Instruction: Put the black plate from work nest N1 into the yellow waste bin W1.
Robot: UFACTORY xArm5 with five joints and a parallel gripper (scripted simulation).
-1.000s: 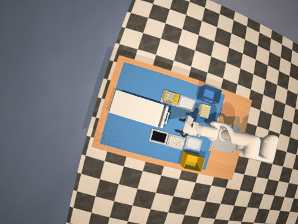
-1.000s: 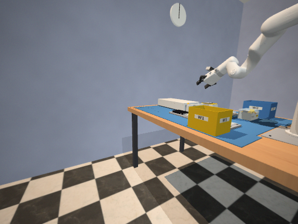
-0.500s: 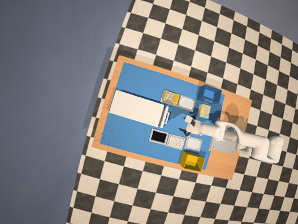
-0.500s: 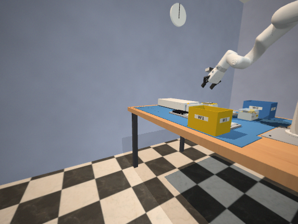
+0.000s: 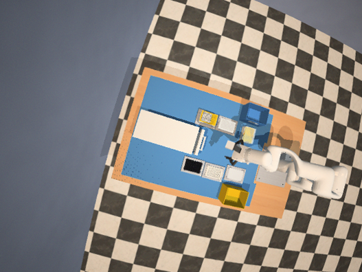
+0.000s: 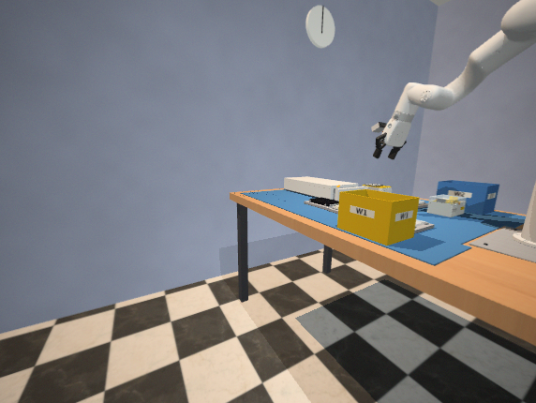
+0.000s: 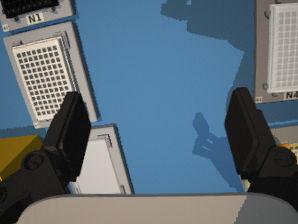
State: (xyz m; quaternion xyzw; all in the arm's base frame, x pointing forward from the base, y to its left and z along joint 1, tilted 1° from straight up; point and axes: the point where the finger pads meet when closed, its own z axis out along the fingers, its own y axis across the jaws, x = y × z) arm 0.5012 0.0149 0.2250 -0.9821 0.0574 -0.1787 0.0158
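Now: hand 210 mm above the black plate, 190 mm to the right of it and 150 mm short of it. Also, from my hand: drawer 280 mm ahead, 210 mm below; yellow tip box 200 mm to the right, 180 mm below, 150 mm ahead; white plate 210 mm below, 190 mm to the left, 20 mm behind.
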